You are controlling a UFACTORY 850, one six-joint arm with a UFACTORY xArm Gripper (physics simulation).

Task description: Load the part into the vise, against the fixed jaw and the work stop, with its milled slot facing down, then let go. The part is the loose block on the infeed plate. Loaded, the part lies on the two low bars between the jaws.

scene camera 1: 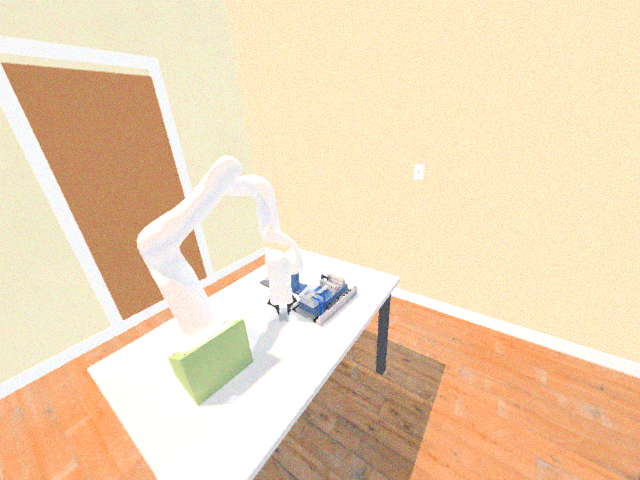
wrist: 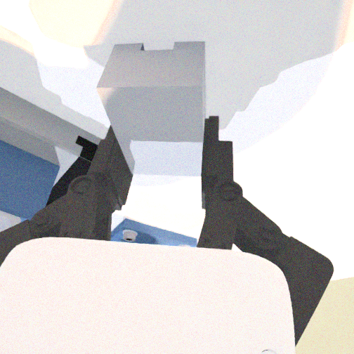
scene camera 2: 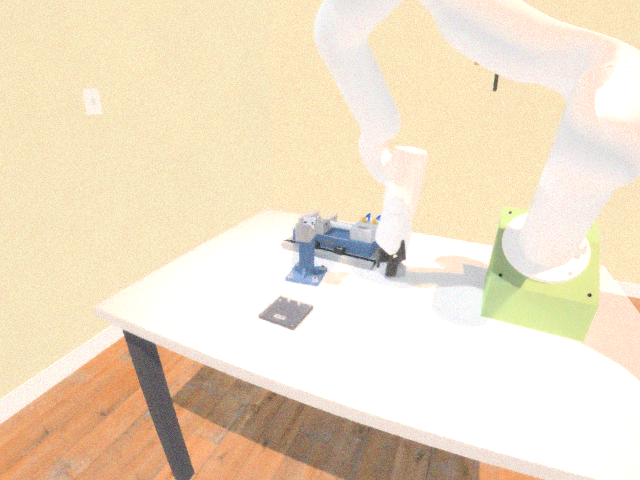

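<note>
The part, a grey block (scene camera 1: 283, 316) (wrist: 155, 112), is between the two dark fingers of my gripper (scene camera 1: 283, 310) (scene camera 2: 392, 264) (wrist: 168, 135). The fingers are shut on its two sides. In the wrist view the notch of its milled slot shows at the block's far, upper edge. In scene camera 2 the fingers mostly hide the part. I cannot tell whether the part touches what is below it. The blue vise (scene camera 1: 324, 301) (scene camera 2: 338, 242) (wrist: 22, 172) with light grey jaws stands close beside the gripper, and the part is outside it.
A blue stand (scene camera 2: 306, 254) (wrist: 156, 233) with a grey head stands near the vise. A dark square plate (scene camera 2: 285, 313) lies on the white table (scene camera 1: 289, 372) (scene camera 2: 372, 351). The arm stands on a green base (scene camera 1: 217, 364) (scene camera 2: 537, 311). A light rail (scene camera 1: 338, 305) runs along the vise's side.
</note>
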